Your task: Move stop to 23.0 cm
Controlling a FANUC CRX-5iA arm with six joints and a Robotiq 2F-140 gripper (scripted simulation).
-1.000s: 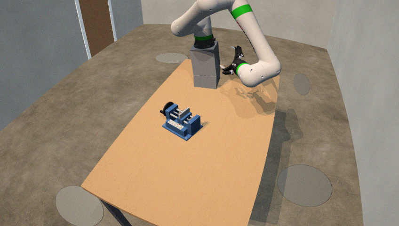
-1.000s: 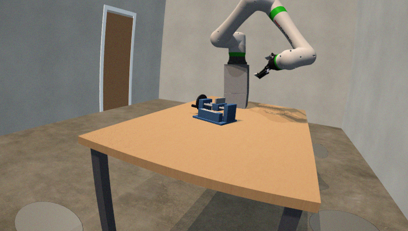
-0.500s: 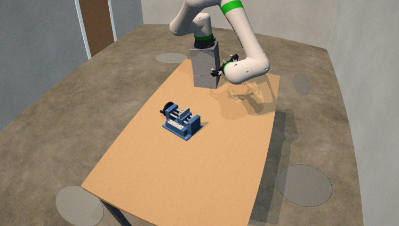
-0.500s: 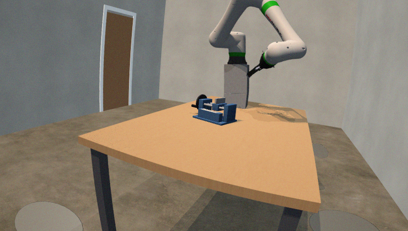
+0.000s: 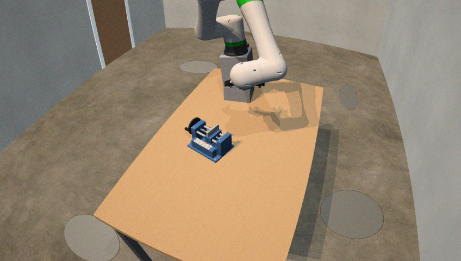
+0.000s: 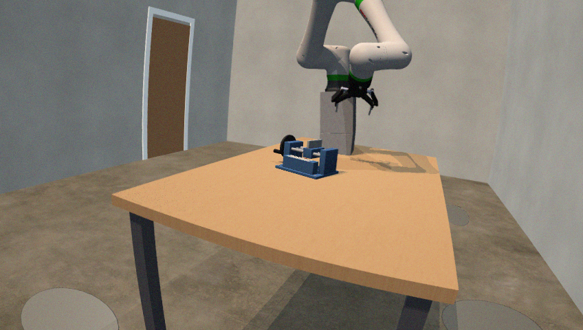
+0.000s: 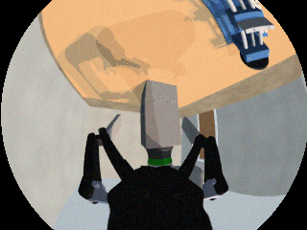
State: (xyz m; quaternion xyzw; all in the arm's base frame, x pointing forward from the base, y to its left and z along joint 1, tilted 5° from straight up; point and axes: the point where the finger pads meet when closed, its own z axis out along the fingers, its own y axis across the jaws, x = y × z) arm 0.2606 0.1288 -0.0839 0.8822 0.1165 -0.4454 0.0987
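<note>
My gripper is now 22 cm short of the black handwheel, 23 cm to the left of it and 19 cm above it. Also, from my hand: grey stop plate: 26 cm ahead, 9 cm to the right, 15 cm below.
</note>
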